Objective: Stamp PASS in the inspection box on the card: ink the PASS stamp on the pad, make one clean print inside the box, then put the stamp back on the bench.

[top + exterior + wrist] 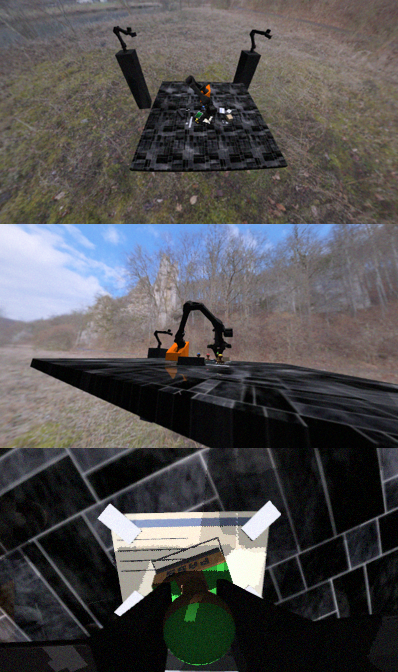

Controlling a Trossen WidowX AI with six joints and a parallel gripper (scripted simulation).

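Now: gripper tip 40 mm above the cream card. Also, from my gripper tip: green stamp right at my gripper tip; yellow stamp 130 mm to the right, 30 mm ahead, 20 mm below; green ink pad 90 mm to the right, 60 mm behind, 30 mm below.
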